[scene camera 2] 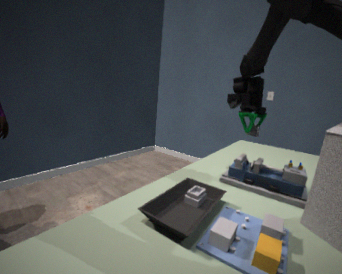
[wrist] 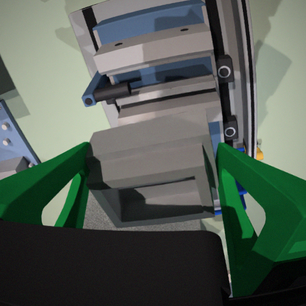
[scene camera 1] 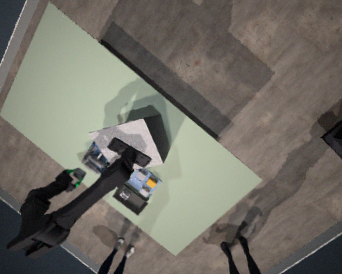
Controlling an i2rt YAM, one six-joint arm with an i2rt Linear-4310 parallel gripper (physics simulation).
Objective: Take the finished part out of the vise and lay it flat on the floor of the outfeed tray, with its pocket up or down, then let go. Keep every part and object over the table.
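Pixels of known places: gripper, between the fingertips: [scene camera 2: 250, 132] [scene camera 1: 79, 174]; arm's base, origin of its link: [scene camera 1: 130, 152].
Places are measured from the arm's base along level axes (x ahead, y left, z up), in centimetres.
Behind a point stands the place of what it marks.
My gripper [scene camera 1: 76, 175] @(x 38.7, y -15.4, z -10.4 cm) [scene camera 2: 252, 126] @(x 38.7, y -15.4, z -10.4 cm) [wrist: 153, 152] is shut on the finished part [scene camera 2: 254, 132] @(x 36.7, y -12.6, z -9.8 cm) [wrist: 150, 162], a grey block whose square pocket opening shows in the wrist view. The part hangs in the air, above and apart from the vise [scene camera 1: 94, 157] @(x 33.1, y -18.4, z -22.9 cm) [scene camera 2: 267, 181] @(x 28.5, y -10.7, z -26.1 cm) [wrist: 150, 52], which is blue with grey jaws. The dark outfeed tray [scene camera 1: 134, 204] @(x 45.6, y 25.0, z -29.2 cm) [scene camera 2: 170, 212] @(x 44.5, y 24.4, z -29.3 cm) stands on the table, lower than the gripper and apart from it. Another grey part with a pocket [scene camera 1: 125, 194] @(x 41.4, y 14.5, z -26.0 cm) [scene camera 2: 195, 195] @(x 41.9, y 17.0, z -26.0 cm) lies in the tray, pocket up.
A blue board [scene camera 2: 245, 245] @(x 25.6, y 21.2, z -29.7 cm) [wrist: 17, 142] beside the tray holds two grey blocks, a yellow block [scene camera 1: 151, 183] @(x 20.9, y 22.2, z -26.2 cm) [scene camera 2: 267, 252] @(x 21.0, y 24.3, z -26.1 cm) and small white pegs. A tall speckled grey block [scene camera 1: 132, 131] @(x -10.1, y -4.9, z 4.0 cm) [scene camera 2: 327, 190] @(x 13.0, y 3.6, z -18.2 cm) stands beside the vise, under the arm's base. The green table [scene camera 1: 55, 75] @(x 11.7, y -76.0, z -30.5 cm) [scene camera 2: 65, 250] @(x 51.5, y 48.2, z -30.5 cm) ends close to the vise and tray.
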